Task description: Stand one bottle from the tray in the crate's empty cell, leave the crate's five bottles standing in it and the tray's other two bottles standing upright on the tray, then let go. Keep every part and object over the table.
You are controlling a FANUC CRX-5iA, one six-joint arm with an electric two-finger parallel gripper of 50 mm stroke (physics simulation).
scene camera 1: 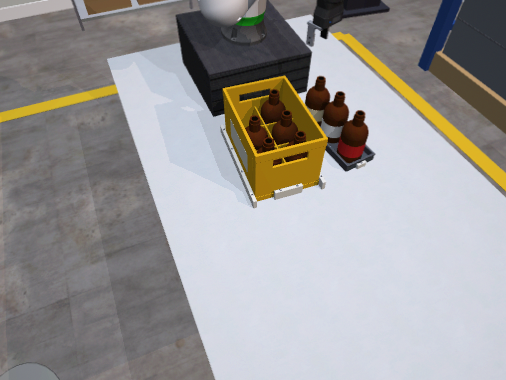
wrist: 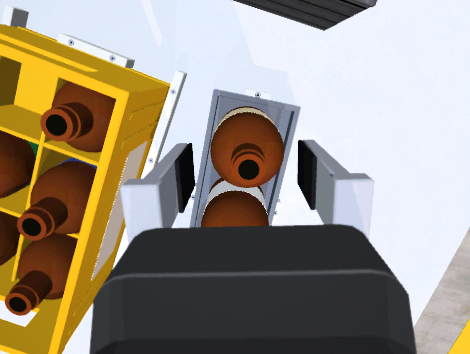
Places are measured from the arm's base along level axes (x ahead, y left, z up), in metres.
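Pixels of known places: gripper, fingertip midpoint: [scene camera 1: 316,41] [wrist: 245,163]; arm's base at its link origin: [scene camera 1: 243,32].
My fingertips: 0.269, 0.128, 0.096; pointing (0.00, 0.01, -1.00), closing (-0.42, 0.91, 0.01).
For each thing: its top centre in the pictures, then the offset to it from my fingertips, as dx, dy, dz. Level surfaces: height alone.
- yellow crate at its top centre: [scene camera 1: 271,111] +0.145, -0.176, -0.088
- dark tray at its top centre: [wrist: 234,208] [scene camera 1: 332,130] +0.115, +0.038, -0.238
- white table at its surface level: dz -0.263
The yellow crate [scene camera 1: 292,175] [wrist: 142,107] holds five brown bottles. Its empty cell [wrist: 7,82] is at the far left, toward the robot base. Three brown bottles stand upright on the dark tray [scene camera 1: 345,163] [wrist: 289,125] right of the crate: a cream-labelled one [scene camera 1: 317,96] [wrist: 242,135] at the far end, a white-labelled one [scene camera 1: 335,113] [wrist: 235,212] in the middle, and a red-labelled one [scene camera 1: 354,134] nearest the scene camera, hidden in the wrist view. My gripper [scene camera 1: 318,35] [wrist: 245,163] is open and empty, above the tray, with the cream-labelled bottle's neck in line between its fingers.
The black robot pedestal [scene camera 1: 260,65] [wrist: 315,12] stands behind the crate. White locating strips [scene camera 1: 239,167] [wrist: 167,117] edge the crate on the white table [scene camera 1: 320,280]. The table's left edge borders the grey floor, and yellow floor lines run nearby.
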